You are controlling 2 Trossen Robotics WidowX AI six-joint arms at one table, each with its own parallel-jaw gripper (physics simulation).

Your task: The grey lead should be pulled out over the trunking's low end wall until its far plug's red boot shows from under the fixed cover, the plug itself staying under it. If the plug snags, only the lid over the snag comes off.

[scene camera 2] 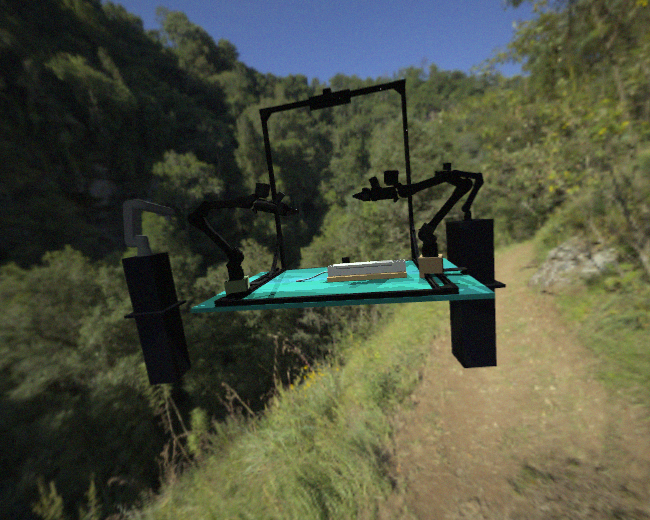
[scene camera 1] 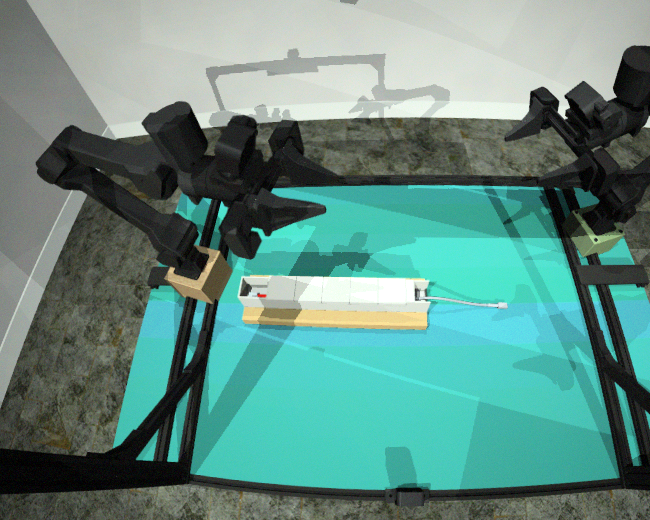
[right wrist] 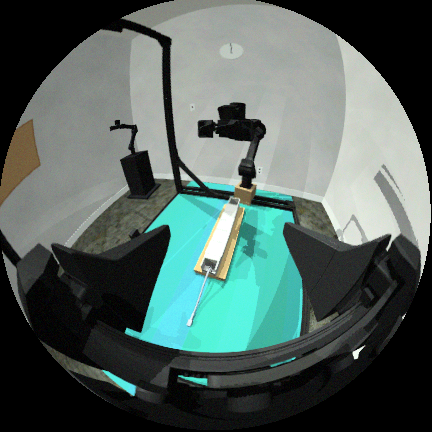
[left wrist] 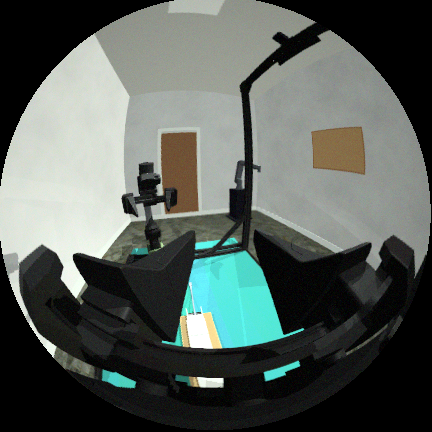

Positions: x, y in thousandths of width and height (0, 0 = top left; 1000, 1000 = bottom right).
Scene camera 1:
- left gripper: 512, 372
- right gripper: 801, 307
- trunking: 396, 597
